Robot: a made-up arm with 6 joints.
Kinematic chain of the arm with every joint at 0, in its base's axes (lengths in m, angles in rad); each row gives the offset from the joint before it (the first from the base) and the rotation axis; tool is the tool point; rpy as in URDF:
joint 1: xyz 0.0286 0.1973 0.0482 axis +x
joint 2: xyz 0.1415 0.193 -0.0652 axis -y
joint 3: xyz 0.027 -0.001 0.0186 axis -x
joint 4: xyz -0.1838 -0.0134 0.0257 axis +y
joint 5: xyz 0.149 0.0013 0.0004 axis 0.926 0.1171 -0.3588
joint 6: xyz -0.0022 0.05 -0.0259 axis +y
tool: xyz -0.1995 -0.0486 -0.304 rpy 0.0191 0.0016 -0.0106
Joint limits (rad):
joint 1: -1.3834..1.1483
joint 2: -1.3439..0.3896
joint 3: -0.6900..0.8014
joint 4: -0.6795..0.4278
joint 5: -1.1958..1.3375
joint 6: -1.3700..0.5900
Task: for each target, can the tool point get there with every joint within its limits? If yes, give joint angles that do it. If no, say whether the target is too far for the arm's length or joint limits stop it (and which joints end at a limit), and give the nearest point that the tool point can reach.
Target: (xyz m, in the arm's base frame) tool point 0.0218 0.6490 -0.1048
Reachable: yes | joints 0.0651 -0.7719 -0.0095 -0.3838 0.7304 -0.2469
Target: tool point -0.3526 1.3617 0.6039
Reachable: no: too far | nearest point -0.0167 0.7151 0.2953 | short by 0.791 m
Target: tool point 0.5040 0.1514 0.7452
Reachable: no: joint limits stop it (at a limit: joint 1, joint 2, joint 3, joint 4) | nearest point 0.3552 0.2294 0.5271 | short by 0.275 m
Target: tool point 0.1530 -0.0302 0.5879
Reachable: no: joint limits stop it (at a limit: joint 1, joint 2, joint 3, joint 4) | nearest point 0.1501 0.0662 0.4943 | short by 0.134 m
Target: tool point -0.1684 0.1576 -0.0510
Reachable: yes | joints -0.4160 -1.0086 0.4021 0.2452 -0.0924 -0.4620
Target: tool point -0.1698 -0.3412 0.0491
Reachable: no: joint limits stop it (at a limit: joint 1, joint 4) | nearest point -0.0499 -0.1621 -0.0175 | short by 0.226 m
